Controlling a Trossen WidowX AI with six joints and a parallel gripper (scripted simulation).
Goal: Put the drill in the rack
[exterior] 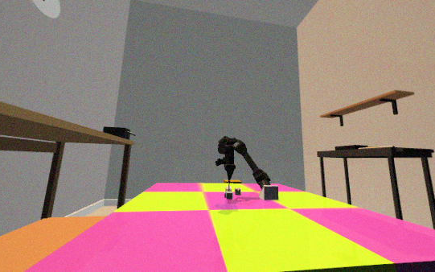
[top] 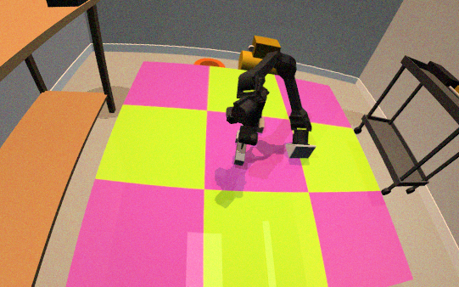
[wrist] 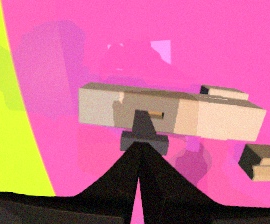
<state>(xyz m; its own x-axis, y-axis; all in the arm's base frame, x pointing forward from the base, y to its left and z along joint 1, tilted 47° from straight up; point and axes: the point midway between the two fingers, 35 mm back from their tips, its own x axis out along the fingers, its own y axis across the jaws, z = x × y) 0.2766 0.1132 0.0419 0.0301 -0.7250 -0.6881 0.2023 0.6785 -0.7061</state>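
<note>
The key lies 30 mm below my gripper tip. Round my gripper tip: rack (110 mm behind, 190 mm to the right, 100 mm below); drill (10 mm behind, 60 mm to the right, 80 mm below).
</note>
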